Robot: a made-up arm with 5 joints.
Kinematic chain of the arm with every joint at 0, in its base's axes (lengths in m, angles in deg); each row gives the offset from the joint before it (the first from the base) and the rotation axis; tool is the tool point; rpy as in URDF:
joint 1: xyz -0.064 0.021 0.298 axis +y
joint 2: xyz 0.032 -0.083 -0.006 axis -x
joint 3: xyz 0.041 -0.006 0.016 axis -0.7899 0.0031 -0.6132
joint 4: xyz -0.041 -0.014 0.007 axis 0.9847 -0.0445 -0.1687
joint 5: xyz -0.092 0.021 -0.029 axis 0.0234 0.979 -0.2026
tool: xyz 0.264 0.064 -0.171 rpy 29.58 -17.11 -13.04
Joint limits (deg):
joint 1: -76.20..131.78
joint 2: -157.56..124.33
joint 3: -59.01..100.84
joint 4: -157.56..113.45
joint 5: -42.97..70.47
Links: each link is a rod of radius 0.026 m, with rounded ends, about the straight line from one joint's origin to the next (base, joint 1, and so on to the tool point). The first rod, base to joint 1, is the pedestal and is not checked.
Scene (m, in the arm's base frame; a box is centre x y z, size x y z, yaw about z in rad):
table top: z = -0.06
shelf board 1: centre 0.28 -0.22 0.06 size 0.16 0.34 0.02 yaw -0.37
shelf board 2: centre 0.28 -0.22 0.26 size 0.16 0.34 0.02 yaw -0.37
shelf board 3: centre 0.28 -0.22 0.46 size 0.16 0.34 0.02 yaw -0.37
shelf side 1: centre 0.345 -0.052 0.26 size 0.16 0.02 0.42 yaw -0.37
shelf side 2: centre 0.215 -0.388 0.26 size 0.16 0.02 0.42 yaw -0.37
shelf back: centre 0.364 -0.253 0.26 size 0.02 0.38 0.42 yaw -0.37
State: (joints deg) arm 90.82 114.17 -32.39 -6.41 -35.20
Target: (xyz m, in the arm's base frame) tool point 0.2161 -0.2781 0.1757
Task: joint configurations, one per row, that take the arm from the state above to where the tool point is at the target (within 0.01 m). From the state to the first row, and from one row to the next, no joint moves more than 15 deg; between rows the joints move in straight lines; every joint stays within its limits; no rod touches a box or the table.
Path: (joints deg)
1: 85.91 115.30 -18.78 3.54 -25.59
2: 81.00 116.43 -5.17 13.48 -15.98
3: 76.09 117.56 8.44 23.43 -6.37
4: 71.17 118.69 22.04 33.38 3.24
5: 66.26 119.81 35.65 43.33 12.85
6: 61.35 120.94 49.26 53.27 22.46
7: 56.44 122.07 62.87 63.22 32.07
8: 51.53 123.20 76.48 73.17 41.68
9: 46.62 124.33 90.09 83.11 51.29

